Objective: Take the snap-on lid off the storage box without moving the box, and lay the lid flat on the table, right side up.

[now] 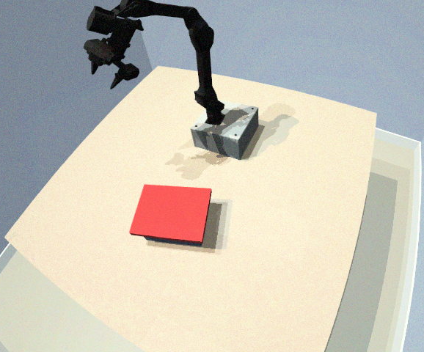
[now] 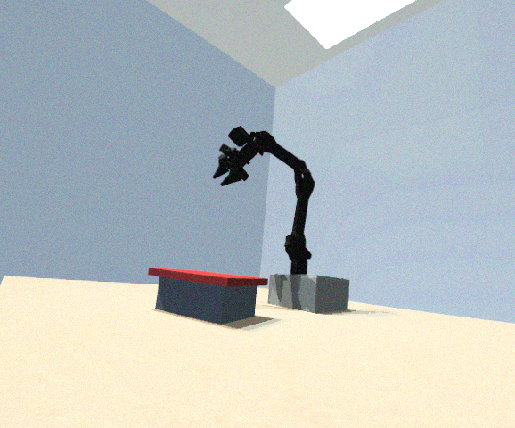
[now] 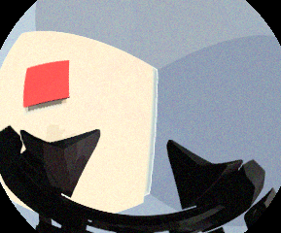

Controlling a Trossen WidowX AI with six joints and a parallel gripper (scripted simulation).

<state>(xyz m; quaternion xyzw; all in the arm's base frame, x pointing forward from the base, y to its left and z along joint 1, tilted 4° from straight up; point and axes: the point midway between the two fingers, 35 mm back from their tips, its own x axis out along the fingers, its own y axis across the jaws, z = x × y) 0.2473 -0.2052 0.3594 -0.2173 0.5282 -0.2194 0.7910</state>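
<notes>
Right now the red lid is 35 cm below my gripper tip, 26 cm to the left of it and 19 cm ahead of it. Round my gripper tip: storage box 39 cm below, 26 cm to the left, 19 cm ahead.
</notes>
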